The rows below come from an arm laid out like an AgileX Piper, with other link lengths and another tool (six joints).
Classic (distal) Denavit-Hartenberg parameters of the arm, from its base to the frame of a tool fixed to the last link. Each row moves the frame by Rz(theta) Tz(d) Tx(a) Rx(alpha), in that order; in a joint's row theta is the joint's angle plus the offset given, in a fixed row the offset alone. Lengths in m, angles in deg.
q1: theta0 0; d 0.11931; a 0; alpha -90
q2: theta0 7.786; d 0; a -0.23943; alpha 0
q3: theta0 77.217; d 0; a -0.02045; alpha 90
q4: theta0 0; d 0.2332; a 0; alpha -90
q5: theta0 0; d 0; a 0; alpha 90
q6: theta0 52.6; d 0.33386; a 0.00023; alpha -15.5
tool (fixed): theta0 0; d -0.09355; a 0; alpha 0
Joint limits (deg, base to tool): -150..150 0..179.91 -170..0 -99.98..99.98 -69.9..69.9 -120..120
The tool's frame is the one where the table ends.
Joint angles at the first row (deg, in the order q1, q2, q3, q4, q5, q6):
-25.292, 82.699, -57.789, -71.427, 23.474, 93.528
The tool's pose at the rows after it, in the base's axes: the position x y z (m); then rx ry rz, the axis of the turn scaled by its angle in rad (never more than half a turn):
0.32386 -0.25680 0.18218 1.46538 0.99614 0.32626
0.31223 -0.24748 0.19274 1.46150 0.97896 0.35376
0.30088 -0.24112 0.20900 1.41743 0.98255 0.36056
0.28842 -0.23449 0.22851 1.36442 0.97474 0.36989
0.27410 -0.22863 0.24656 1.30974 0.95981 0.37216
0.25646 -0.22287 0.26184 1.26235 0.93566 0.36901
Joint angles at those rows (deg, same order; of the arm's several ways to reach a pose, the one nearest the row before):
-25.291, 78.693, -56.004, -67.064, 23.348, 90.039
-25.290, 73.942, -53.820, -62.673, 23.349, 86.250
-25.293, 69.075, -51.993, -60.603, 23.347, 82.258
-25.291, 63.689, -50.261, -58.953, 23.348, 78.728
-25.291, 58.221, -48.259, -58.657, 23.455, 76.564
-25.291, 52.344, -45.879, -58.652, 23.994, 75.016

